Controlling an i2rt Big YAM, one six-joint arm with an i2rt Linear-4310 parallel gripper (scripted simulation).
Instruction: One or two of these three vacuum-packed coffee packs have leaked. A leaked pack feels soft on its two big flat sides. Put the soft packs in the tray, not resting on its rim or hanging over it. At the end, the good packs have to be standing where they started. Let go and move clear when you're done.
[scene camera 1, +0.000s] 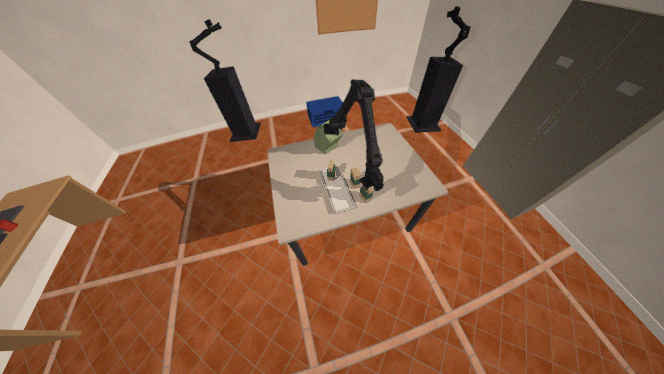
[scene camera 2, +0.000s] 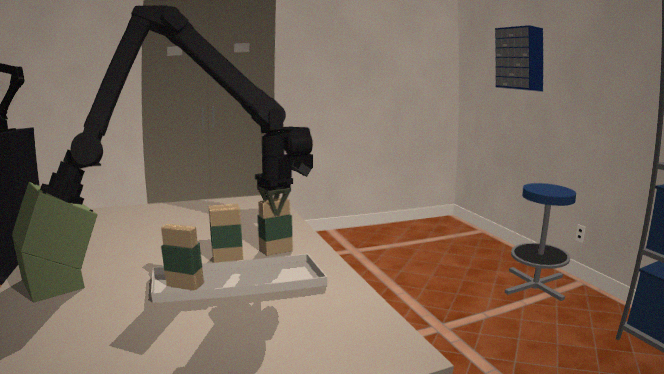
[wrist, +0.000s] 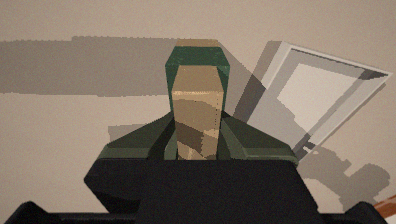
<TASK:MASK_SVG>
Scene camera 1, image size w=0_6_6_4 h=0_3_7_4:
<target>tray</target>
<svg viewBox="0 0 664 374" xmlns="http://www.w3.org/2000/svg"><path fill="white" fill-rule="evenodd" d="M338 166L336 166L334 181L327 180L328 168L319 170L334 215L356 208Z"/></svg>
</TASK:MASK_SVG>
